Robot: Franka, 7 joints.
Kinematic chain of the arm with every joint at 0, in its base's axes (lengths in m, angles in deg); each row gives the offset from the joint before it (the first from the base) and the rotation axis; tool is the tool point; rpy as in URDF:
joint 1: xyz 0 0 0.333 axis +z
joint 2: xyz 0 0 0 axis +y
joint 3: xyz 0 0 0.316 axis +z
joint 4: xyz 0.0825 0 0 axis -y
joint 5: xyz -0.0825 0 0.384 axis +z
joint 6: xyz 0 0 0 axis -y
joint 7: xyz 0.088 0 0 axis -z
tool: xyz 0 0 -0.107 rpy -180 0 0
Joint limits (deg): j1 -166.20..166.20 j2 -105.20..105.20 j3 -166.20..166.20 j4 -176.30..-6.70 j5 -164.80..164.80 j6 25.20..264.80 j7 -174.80..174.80
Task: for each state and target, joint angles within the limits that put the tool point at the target. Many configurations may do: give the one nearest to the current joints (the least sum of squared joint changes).
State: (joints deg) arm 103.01 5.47 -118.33 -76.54 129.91 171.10 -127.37
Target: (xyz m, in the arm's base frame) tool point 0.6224 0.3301 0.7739
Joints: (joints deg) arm 66.31 51.66 -89.44 -50.57 129.11 144.54 -127.37
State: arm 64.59 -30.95 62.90 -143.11 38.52 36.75 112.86
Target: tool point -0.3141 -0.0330 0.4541
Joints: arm 95.69 -42.69 61.50 -131.54 39.49 25.20 112.86
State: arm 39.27 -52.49 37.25 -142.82 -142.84 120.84 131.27
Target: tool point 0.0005 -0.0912 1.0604
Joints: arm 42.80 -59.00 -2.77 -92.76 -144.21 112.16 131.27
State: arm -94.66 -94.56 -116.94 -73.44 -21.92 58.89 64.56
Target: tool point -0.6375 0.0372 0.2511
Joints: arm -55.86 -87.07 -97.04 -75.89 -17.61 72.79 64.56
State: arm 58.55 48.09 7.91 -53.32 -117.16 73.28 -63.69
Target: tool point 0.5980 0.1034 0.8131
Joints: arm 26.28 29.07 -10.09 -47.63 -114.61 66.51 -63.69
